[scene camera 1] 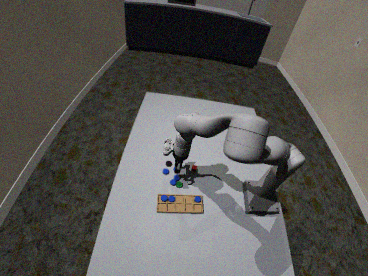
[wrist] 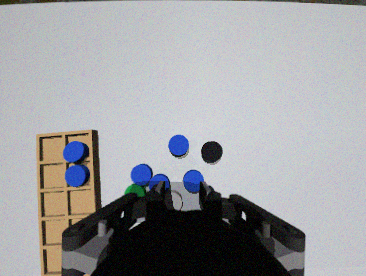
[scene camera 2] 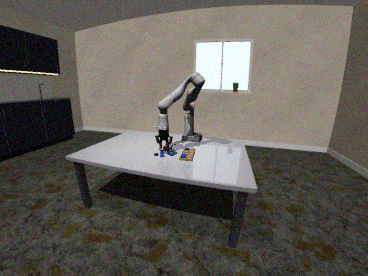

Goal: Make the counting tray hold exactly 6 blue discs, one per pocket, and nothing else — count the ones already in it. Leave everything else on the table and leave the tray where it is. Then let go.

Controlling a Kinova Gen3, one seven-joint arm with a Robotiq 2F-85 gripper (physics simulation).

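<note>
The wooden tray [scene camera 1: 185,205] [scene camera 2: 188,155] [wrist: 40,200] holds three blue discs in one row: two neighbours at one end [scene camera 1: 164,198] [wrist: 75,151], [scene camera 1: 172,199] [wrist: 77,175], and one near the other end [scene camera 1: 198,199]. In the wrist view, loose blue discs [wrist: 178,145], [wrist: 142,174], [wrist: 160,181], [wrist: 193,180] lie on the table. My gripper [scene camera 1: 178,170] [scene camera 2: 164,148] [wrist: 182,188] is partly open and empty, above the table beside the tray. The last two discs show just beyond its fingertips, partly covered by them.
A black disc [scene camera 1: 169,163] [wrist: 212,152] lies by the farther blue disc. A green disc [scene camera 1: 179,185] [wrist: 135,191] touches or nearly touches the blue ones. A white disc [wrist: 176,200] shows partly between the fingers. A red block [scene camera 1: 194,168] lies near the gripper.
</note>
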